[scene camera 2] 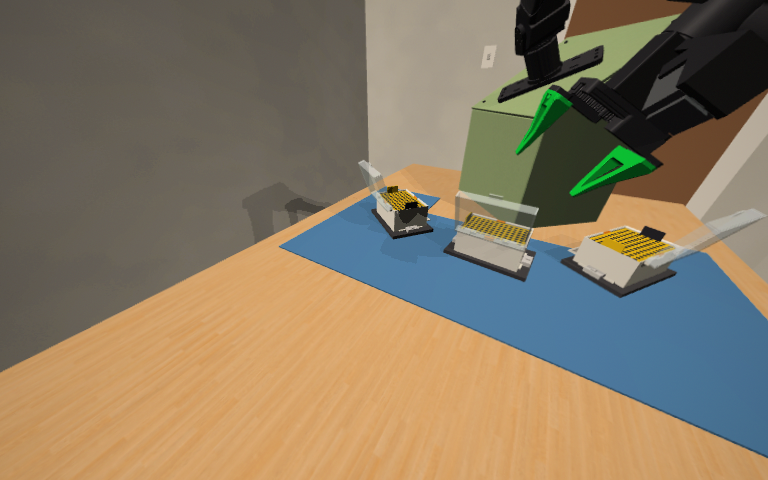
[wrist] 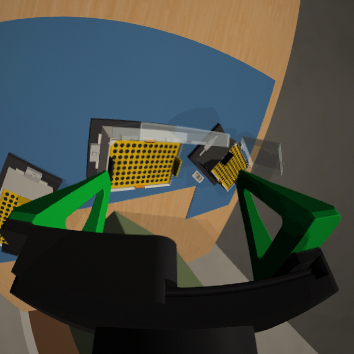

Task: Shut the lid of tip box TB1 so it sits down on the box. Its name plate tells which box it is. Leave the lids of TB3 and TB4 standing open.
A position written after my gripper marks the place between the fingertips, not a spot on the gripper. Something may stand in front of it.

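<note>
I can see my gripper (scene camera 2: 543,174), (wrist: 173,177). There is a rack (wrist: 226,170), and there is also a rack (wrist: 130,162). A blue mat (wrist: 68,69) is visible to me as well.
</note>
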